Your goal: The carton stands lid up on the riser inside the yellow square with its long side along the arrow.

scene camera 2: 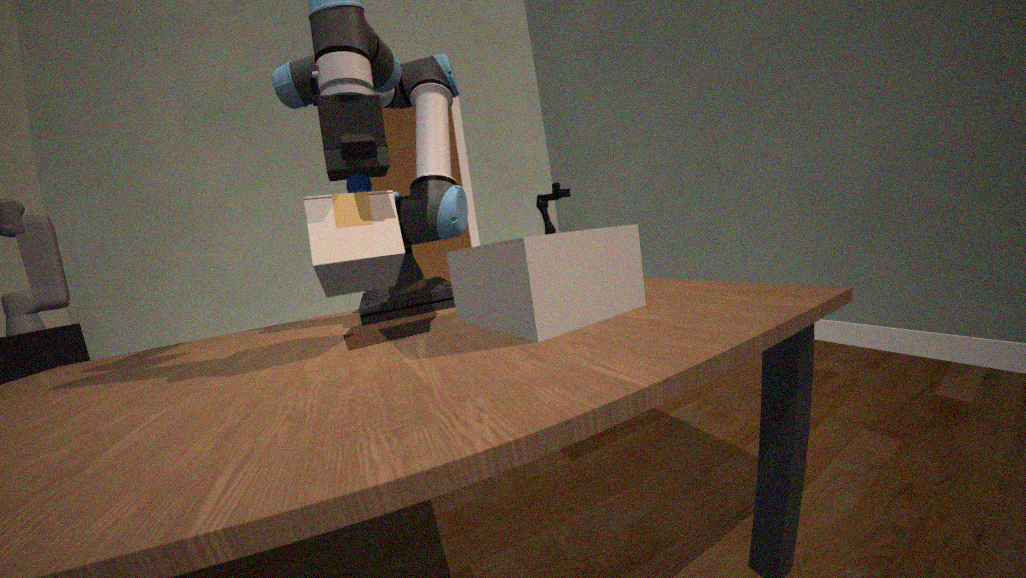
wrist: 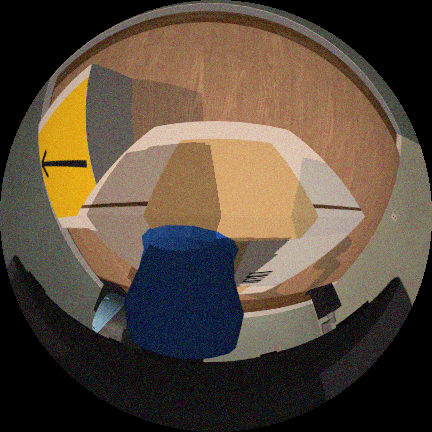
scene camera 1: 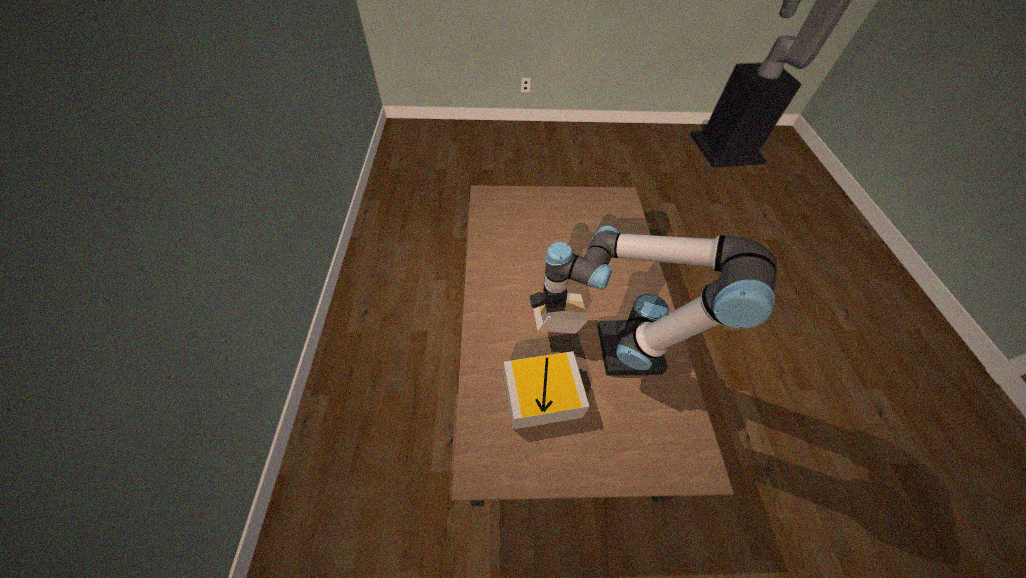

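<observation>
My suction cup (wrist: 182, 302) carries a carton (scene camera 2: 356, 244), and nothing else touches it. The carton (wrist: 262, 186) is visible from the wrist as well, and the carton (scene camera 1: 574, 317) from scene camera 1. A riser (scene camera 2: 538, 287) rests on the table; further views give the riser (wrist: 88, 126) and again the riser (scene camera 1: 540, 390).
</observation>
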